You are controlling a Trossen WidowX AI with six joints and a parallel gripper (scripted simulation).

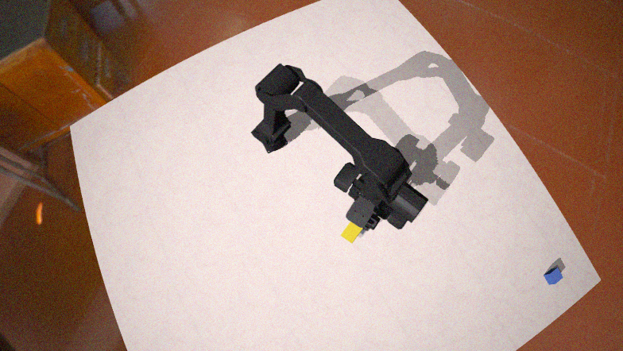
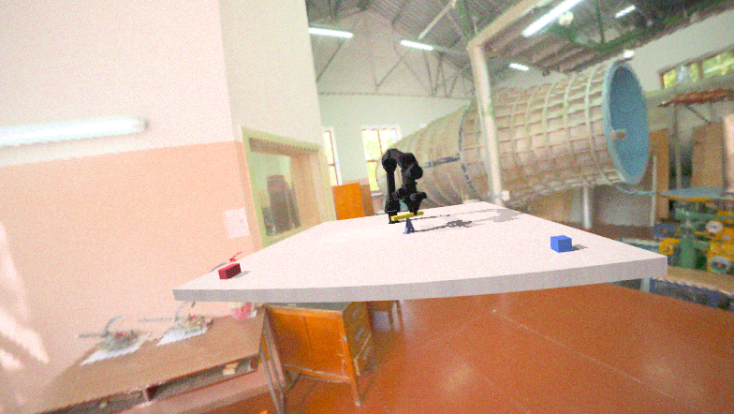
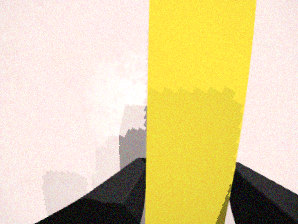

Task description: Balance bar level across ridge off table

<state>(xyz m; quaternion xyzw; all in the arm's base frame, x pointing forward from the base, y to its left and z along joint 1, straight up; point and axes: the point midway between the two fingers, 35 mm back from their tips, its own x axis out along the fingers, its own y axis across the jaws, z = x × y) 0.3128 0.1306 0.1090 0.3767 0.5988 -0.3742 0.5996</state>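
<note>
Right now the yellow bar is 10 mm ahead of my gripper tip and 30 mm to the right of it. Round my gripper tip: blue cube 430 mm ahead, 370 mm to the left, 60 mm below; red block 430 mm ahead, 630 mm to the right, 60 mm below.
</note>
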